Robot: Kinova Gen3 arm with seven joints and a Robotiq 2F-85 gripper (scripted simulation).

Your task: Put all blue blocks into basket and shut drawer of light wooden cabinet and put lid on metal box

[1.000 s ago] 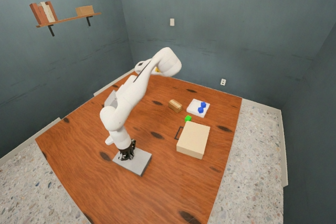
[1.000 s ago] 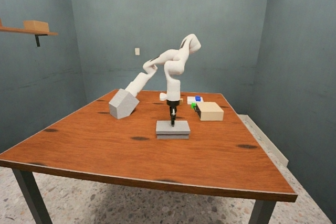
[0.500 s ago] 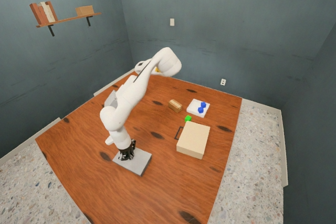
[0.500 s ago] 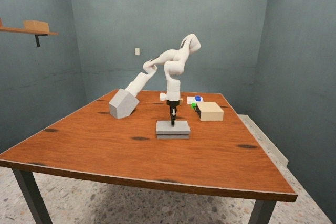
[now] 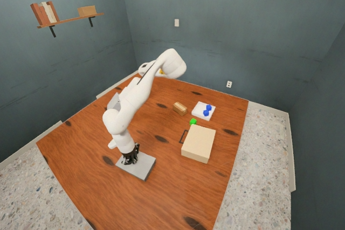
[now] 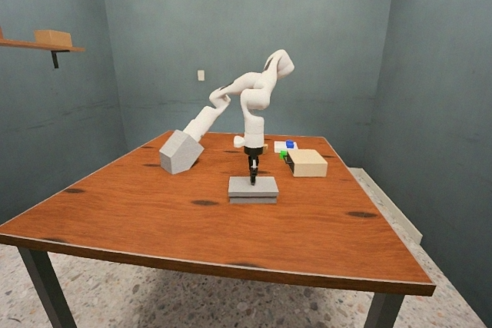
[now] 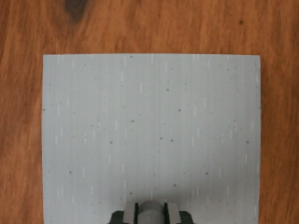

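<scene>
Right now the metal lid is 30 mm below my hand. Round my hand: light wooden cabinet: 360 mm to the left, 140 mm ahead, 40 mm below; then green block: 470 mm to the left, 60 mm below; then grey metal box: 50 mm below.
</scene>
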